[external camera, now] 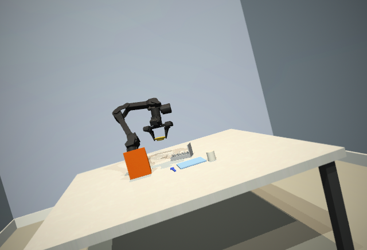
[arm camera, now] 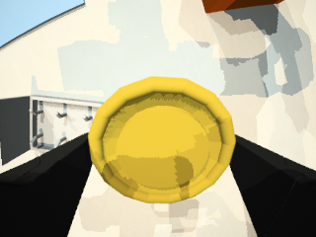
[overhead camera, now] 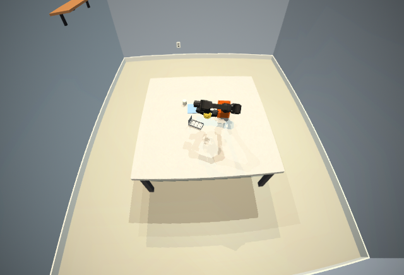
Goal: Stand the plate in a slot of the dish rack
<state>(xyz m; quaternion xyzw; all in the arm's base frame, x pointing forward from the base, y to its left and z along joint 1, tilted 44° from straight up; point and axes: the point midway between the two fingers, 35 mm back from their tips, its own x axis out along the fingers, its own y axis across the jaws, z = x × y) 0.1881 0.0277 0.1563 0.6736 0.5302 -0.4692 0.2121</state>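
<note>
My gripper tip is 12 cm above the grey dish rack, 10 cm short of it and 2 cm to the left of it. From my gripper tip the other things lie so: small blue object (25 cm to the right, 14 cm below, 1 cm behind); then light blue flat mat (23 cm to the right, 14 cm below, 10 cm ahead); then yellow plate (1 cm above).
</note>
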